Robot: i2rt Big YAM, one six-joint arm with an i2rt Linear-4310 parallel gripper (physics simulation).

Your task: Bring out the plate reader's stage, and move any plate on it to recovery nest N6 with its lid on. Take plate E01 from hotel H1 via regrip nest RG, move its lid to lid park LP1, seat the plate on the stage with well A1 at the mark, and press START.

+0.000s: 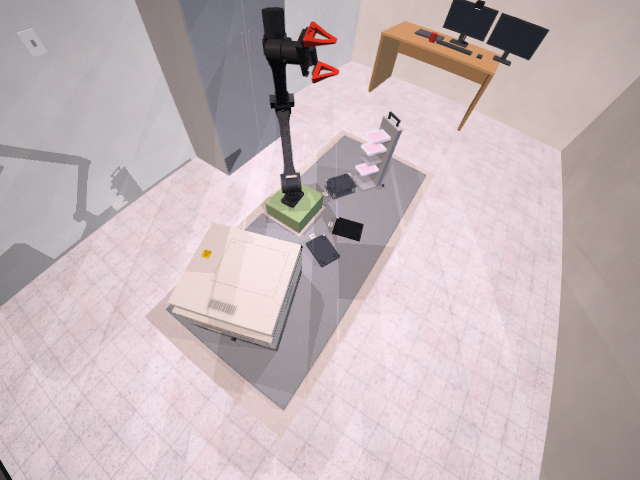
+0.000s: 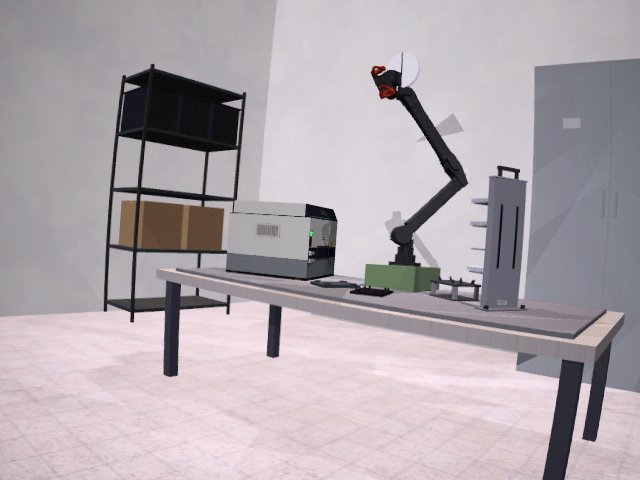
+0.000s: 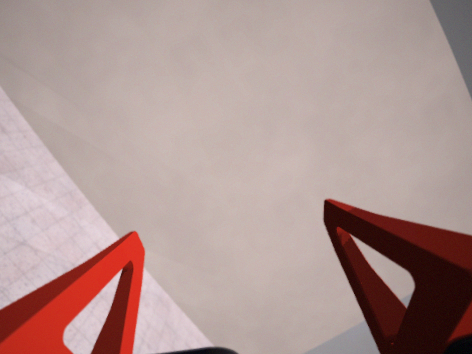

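Where they show: gripper, fingertip midpoint: [image 1: 337, 57] [image 2: 377, 75] [image 3: 231, 226]; arm's base, link origin: [image 1: 292, 198] [image 2: 404, 265].
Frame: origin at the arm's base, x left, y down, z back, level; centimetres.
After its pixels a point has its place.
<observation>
My gripper [image 1: 337, 55] @[y -78.0, x -7.6, z -20.4 cm] [image 2: 377, 84] @[y -78.0, x -7.6, z -20.4 cm] [image 3: 231, 226] @[y -78.0, x -7.6, z -20.4 cm] is open and empty, high above the table. The pale plate reader [image 1: 248, 279] @[y -23.3, x -56.6, z -19.0 cm] [image 2: 268, 237] @[y -7.9, x -50.2, z -31.7 cm] stands on the mat; its stage does not show outside it. The grey hotel [image 1: 391, 155] @[y -16.6, x 47.8, z -37.2 cm] [image 2: 508, 232] @[y -16.2, x 52.3, z -31.6 cm] holds an upper plate [image 1: 377, 136] [image 2: 479, 200], a second plate [image 1: 373, 148] [image 2: 478, 223] and a lower plate [image 1: 367, 168] [image 2: 475, 269]. A dark raised nest [image 1: 340, 184] @[y 3.1, x 28.1, z -16.8 cm] [image 2: 455, 283] @[y 3.1, x 31.6, z -21.9 cm] stands beside it. A black low nest [image 1: 347, 228] @[y 8.1, x 4.3, z -34.5 cm] [image 2: 371, 291] @[y 8.1, x 5.7, z -37.5 cm] and a dark flat holder [image 1: 323, 250] @[y 7.9, x -15.8, z -29.9 cm] [image 2: 334, 284] @[y 7.9, x -12.8, z -34.0 cm] lie nearer the reader. Their labels are unreadable.
The arm stands on a green block [image 1: 295, 209] @[y 0.0, x -6.0, z -5.8 cm] [image 2: 390, 277] @[y 4.5, x 0.3, z -13.1 cm] between the reader and the raised nest. The hotel has a black top handle [image 1: 394, 118] @[y -36.9, x 49.9, z -31.2 cm] [image 2: 508, 168] @[y -37.2, x 51.2, z -31.8 cm]. A desk [image 1: 439, 49] with monitors, a grey cabinet [image 2: 578, 206] and a shelf rack [image 2: 139, 191] stand away from the table.
</observation>
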